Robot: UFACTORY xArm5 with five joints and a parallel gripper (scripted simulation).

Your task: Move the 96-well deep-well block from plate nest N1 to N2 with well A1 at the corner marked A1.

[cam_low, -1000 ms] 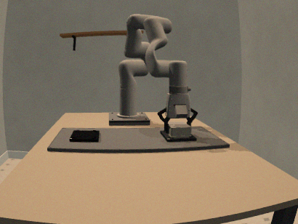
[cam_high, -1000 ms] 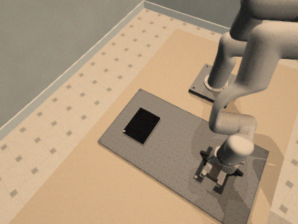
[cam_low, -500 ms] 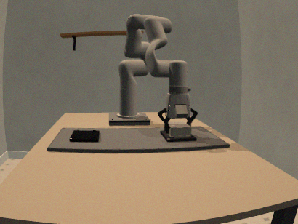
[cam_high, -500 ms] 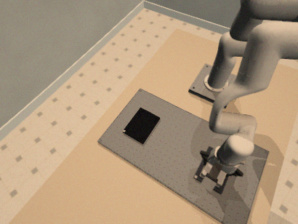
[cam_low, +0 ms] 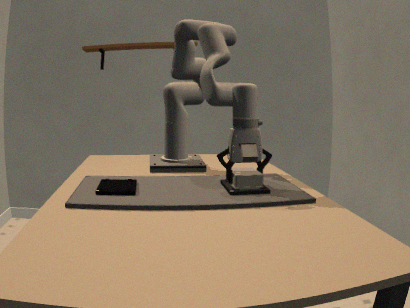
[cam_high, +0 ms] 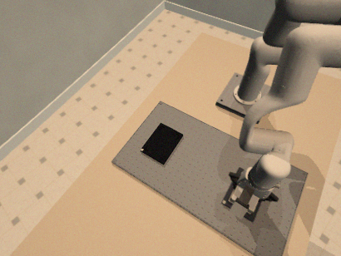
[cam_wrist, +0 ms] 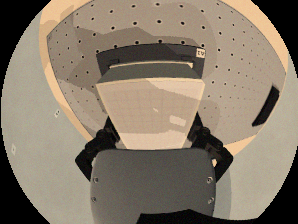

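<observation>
Now: the pale deep-well block right at my hand.
</observation>
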